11 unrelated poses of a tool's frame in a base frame.
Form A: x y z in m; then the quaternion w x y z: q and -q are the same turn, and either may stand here.
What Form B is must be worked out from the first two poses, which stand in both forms.
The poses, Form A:
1: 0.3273 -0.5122 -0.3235 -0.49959 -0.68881 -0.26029 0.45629
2: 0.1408 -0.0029 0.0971 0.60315 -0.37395 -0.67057 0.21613
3: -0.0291 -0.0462 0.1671 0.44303 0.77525 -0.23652 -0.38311
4: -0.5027 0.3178 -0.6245 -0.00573 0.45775 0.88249 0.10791
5: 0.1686 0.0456 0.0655 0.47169 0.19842 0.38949 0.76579
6: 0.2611 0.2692 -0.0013 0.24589 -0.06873 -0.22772 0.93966
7: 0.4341 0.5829 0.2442 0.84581 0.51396 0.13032 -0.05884
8: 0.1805 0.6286 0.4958 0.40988 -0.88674 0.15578 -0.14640
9: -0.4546 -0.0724 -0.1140 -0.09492 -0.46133 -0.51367 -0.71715
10: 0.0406 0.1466 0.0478 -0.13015 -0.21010 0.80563 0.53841
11: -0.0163 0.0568 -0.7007 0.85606 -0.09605 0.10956 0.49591
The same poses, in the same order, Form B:
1:
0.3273 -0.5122 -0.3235
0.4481 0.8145 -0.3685
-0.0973 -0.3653 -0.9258
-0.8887 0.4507 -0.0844

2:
0.1408 -0.0029 0.0971
0.0073 0.2408 -0.9705
0.7622 0.6269 0.1612
0.6473 -0.7410 -0.1790

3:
-0.0291 -0.0462 0.1671
0.5946 -0.0273 -0.8036
-0.7062 -0.4956 -0.5057
-0.3844 0.8681 -0.3139

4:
-0.5027 0.3178 -0.6245
-0.5809 0.8092 0.0887
0.8067 0.5576 0.1957
0.1089 0.1852 -0.9766

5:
0.1686 0.0456 0.0655
-0.4763 -0.5679 0.6713
0.8770 -0.2516 0.4094
-0.0635 0.7837 0.6179

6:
0.2611 0.2692 -0.0013
-0.8696 -0.4308 -0.2412
0.4934 -0.7754 -0.3942
-0.0172 -0.4618 0.8868

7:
0.4341 0.5829 0.2442
0.9591 0.2335 0.1600
0.0344 0.4648 -0.8848
-0.2809 0.8541 0.4377

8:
0.1805 0.6286 0.4958
0.9086 -0.1563 0.3873
-0.3963 -0.6155 0.6813
0.1319 -0.7725 -0.6211

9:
-0.4546 -0.0724 -0.1140
-0.5563 0.3378 0.7592
0.6101 -0.4543 0.6492
0.5642 0.8243 0.0466

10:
0.0406 0.1466 0.0478
-0.8778 -0.1984 -0.4359
-0.4787 0.3319 0.8128
-0.0165 0.9222 -0.3864

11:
-0.0163 0.0568 -0.7007
0.4841 -0.8701 0.0923
0.8280 0.4897 0.2731
-0.2828 -0.0558 0.9575

